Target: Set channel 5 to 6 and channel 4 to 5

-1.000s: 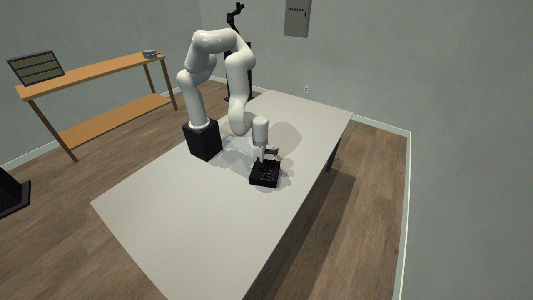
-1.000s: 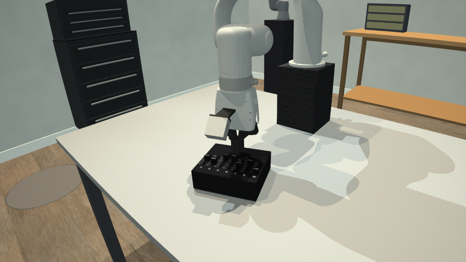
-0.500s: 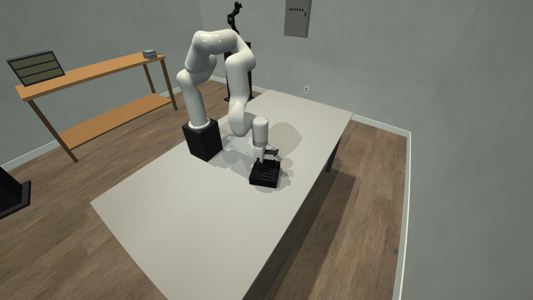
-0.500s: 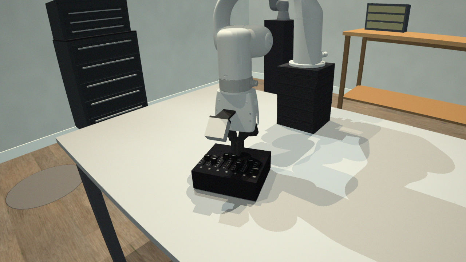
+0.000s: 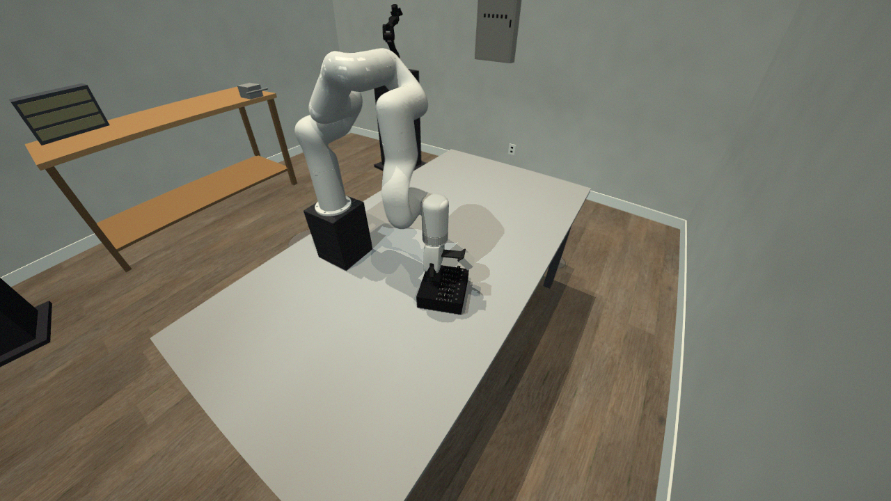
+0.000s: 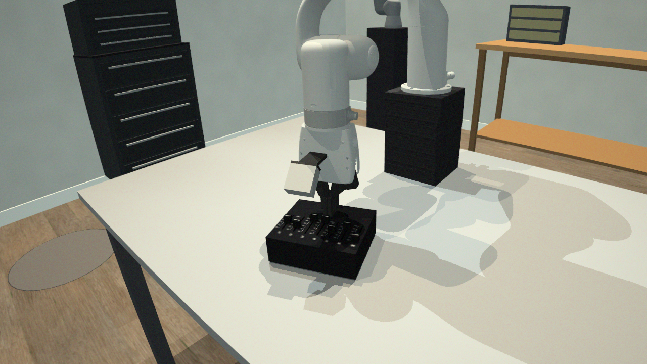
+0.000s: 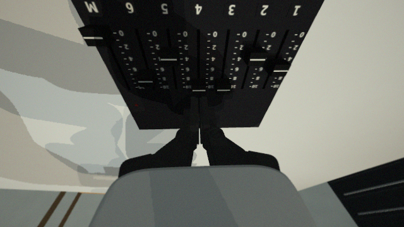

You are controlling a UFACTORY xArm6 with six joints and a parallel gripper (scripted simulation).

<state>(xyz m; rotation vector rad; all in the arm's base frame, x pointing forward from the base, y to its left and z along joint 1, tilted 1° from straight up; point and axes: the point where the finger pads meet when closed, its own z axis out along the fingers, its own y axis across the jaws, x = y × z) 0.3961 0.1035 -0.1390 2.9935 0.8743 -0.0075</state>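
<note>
My gripper is now 3 cm short of the channel 3 fader cap and 1 cm above it. From my hand the other things lie so: channel 5 fader cap: 5 cm to the left, 3 cm ahead, 1 cm below; channel 4 cap: 2 cm ahead, 1 cm to the left, 1 cm below; channel 6 fader cap: 6 cm to the left, 1 cm below, 1 cm ahead.
</note>
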